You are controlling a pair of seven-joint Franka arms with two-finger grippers.
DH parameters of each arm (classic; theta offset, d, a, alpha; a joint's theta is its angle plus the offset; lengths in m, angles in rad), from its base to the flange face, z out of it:
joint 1: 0 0.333 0 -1.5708
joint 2: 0 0 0 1.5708
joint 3: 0 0.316 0.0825 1.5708
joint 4: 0 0 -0.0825 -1.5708
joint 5: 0 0.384 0 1.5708
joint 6: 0 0 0.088 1.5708
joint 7: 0 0.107 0 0
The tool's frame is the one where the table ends.
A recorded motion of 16 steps. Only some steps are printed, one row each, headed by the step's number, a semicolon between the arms.
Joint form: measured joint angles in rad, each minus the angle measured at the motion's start. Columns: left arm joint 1, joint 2, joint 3, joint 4, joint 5, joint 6, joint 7; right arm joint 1, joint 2, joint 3, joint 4, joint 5, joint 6, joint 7.
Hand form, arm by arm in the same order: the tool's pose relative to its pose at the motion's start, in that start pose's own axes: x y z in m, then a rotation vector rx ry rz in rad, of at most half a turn. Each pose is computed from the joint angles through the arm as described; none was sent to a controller.
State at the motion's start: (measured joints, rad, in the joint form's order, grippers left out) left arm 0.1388 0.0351 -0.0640 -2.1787 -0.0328 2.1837 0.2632; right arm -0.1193 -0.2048 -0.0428 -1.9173 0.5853 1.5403 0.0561
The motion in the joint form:
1: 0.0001 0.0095 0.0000 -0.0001 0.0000 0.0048 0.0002; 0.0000 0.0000 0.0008 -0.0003 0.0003 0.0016 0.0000
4: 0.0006 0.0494 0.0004 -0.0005 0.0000 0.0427 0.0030; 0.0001 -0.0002 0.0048 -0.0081 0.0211 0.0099 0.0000
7: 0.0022 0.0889 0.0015 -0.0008 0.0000 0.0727 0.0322; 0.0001 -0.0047 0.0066 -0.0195 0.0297 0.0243 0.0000
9: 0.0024 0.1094 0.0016 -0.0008 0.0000 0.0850 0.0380; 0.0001 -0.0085 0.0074 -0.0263 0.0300 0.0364 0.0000
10: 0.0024 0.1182 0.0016 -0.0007 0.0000 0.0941 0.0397; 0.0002 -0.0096 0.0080 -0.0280 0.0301 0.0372 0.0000
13: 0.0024 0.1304 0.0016 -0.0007 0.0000 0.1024 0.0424; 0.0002 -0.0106 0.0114 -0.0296 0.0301 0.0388 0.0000
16: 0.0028 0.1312 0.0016 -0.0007 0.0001 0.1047 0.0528; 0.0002 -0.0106 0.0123 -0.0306 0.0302 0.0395 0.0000
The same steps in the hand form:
1: 0.0009 -0.0005 0.0047 -0.0017 -0.0045 -0.0002; 0.0001 -0.0003 0.0002 0.0001 0.0009 -0.0005
4: 0.0060 -0.0030 0.0229 -0.0040 -0.0063 0.0006; 0.0006 -0.0023 0.0037 0.0195 -0.0003 0.0001
7: 0.0094 -0.0061 0.0418 -0.0083 -0.0151 0.0259; 0.0006 -0.0021 0.0058 0.0280 0.0069 0.0026
9: 0.0108 -0.0070 0.0519 -0.0115 -0.0226 0.0308; 0.0007 -0.0016 0.0063 0.0287 0.0161 0.0038
10: 0.0117 -0.0074 0.0559 -0.0117 -0.0221 0.0322; 0.0004 -0.0017 0.0067 0.0286 0.0160 0.0036
13: 0.0125 -0.0078 0.0618 -0.0133 -0.0257 0.0346; -0.0001 -0.0029 0.0078 0.0273 0.0154 0.0014
16: 0.0127 -0.0081 0.0620 -0.0130 -0.0242 0.0446; 0.0000 -0.0030 0.0084 0.0271 0.0148 0.0013

